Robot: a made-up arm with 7 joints.
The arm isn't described. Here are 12 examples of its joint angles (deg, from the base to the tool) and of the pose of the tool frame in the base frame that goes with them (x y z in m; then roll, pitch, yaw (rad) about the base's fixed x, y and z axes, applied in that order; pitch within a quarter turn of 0, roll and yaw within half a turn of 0).
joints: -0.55 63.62 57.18 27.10 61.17 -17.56 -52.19
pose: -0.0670 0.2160 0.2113 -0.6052 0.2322 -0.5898
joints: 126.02 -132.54 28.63 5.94 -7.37 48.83 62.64
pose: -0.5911 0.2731 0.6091 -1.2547 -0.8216 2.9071
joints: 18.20 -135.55 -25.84 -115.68 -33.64 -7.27 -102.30
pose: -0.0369 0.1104 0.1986 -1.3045 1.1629 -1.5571
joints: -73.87 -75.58 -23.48 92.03 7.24 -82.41 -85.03
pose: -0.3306 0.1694 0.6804 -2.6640 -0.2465 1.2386
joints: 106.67 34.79 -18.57 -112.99 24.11 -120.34 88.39
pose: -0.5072 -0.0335 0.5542 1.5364 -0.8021 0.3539
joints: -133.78 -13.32 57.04 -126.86 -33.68 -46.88 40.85
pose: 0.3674 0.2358 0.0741 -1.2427 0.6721 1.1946
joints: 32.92 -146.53 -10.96 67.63 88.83 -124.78 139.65
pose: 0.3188 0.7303 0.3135 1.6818 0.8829 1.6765
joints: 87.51 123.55 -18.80 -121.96 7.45 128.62 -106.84
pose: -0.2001 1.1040 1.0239 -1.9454 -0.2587 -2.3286
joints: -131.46 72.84 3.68 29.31 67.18 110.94 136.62
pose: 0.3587 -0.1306 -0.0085 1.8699 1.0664 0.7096
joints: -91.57 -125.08 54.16 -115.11 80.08 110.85 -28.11
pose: -0.5276 0.3186 0.7896 1.9581 -0.6670 0.3609
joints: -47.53 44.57 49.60 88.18 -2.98 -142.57 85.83
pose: -0.2170 0.5580 1.0459 0.1066 -0.3576 0.9560
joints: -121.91 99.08 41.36 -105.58 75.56 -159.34 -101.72
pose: 0.4523 0.7905 0.2210 2.8595 0.2346 -1.7605
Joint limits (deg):
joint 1: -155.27..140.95
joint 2: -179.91..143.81
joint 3: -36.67..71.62
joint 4: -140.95..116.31
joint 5: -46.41..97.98
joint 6: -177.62..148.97
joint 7: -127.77..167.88
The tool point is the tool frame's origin. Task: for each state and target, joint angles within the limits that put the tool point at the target. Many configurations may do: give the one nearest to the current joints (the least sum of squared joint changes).
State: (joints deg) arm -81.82 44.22 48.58 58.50 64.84 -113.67 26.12
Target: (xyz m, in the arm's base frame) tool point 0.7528 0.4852 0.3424
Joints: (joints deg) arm -109.75 65.36 1.29 69.77 47.13 -129.83 33.84
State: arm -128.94 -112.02 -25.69 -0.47 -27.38 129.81 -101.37
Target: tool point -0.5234 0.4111 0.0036
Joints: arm -136.24 -98.00 -20.20 2.21 -27.02 132.37 -101.00
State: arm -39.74 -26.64 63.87 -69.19 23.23 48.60 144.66
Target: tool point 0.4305 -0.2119 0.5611
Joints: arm -28.07 -16.03 66.11 -64.90 11.17 27.83 147.79
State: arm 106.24 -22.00 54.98 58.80 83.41 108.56 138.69
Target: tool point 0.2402 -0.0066 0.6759
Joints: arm 110.93 -7.19 37.72 28.13 86.78 114.31 136.04
